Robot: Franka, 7 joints.
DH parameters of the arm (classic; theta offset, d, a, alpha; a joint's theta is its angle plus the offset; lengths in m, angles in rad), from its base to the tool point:
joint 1: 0 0.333 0 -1.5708
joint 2: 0 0 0 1.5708
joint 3: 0 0.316 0.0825 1.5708
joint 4: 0 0 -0.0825 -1.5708
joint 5: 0 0.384 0 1.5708
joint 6: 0 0 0.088 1.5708
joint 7: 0 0.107 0 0
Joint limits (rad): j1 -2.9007..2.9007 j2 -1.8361..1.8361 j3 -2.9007..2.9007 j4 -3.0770..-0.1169 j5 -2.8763..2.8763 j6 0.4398..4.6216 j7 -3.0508..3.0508
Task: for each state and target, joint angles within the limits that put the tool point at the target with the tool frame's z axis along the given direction. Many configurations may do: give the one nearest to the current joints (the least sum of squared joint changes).
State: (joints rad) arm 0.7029 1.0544 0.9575 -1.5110 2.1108 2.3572 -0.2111
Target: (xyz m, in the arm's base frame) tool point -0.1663 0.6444 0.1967 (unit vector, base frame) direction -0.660 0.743 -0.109
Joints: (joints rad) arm 0.9873 1.0191 0.9954 -1.7030 2.2756 2.6907 -0.2111
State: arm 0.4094 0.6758 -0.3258 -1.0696 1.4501 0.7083 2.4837
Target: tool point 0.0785 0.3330 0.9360 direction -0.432 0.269 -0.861
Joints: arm 1.1227 0.2654 -0.3310 -0.2080 1.1336 0.6792 2.4837
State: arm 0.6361 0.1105 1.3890 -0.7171 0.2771 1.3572 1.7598
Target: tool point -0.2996 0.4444 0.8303 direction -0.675 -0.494 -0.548
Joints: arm 1.2070 0.5286 1.4178 -0.8469 0.4202 1.3196 1.7598
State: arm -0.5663 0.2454 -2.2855 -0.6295 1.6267 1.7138 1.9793
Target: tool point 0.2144 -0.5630 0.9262 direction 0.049 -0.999 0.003
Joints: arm -0.6708 0.9627 -2.1810 -0.7170 1.6436 2.3093 1.9793
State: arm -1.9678 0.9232 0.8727 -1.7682 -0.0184 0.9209 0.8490
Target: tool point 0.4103 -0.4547 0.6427 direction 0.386 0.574 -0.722
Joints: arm -1.7887 0.5820 1.2726 -1.1826 0.2140 1.3929 0.8490
